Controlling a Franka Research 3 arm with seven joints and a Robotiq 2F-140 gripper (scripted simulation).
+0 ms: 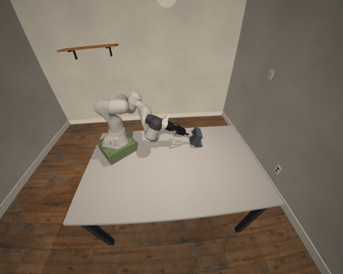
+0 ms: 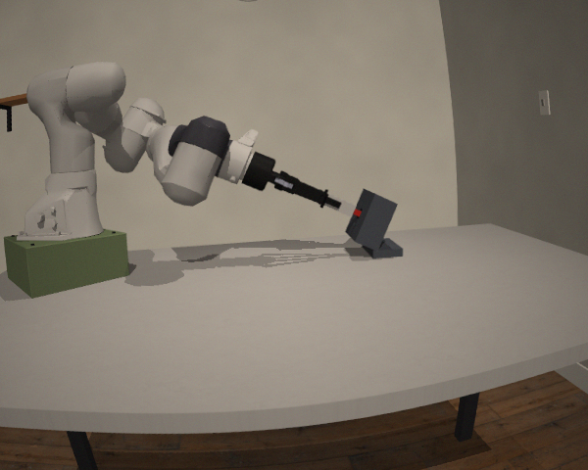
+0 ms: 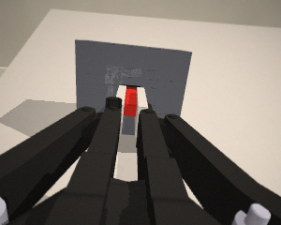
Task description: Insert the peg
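The red peg lies 3 cm ahead of my hand and 1 cm below it.
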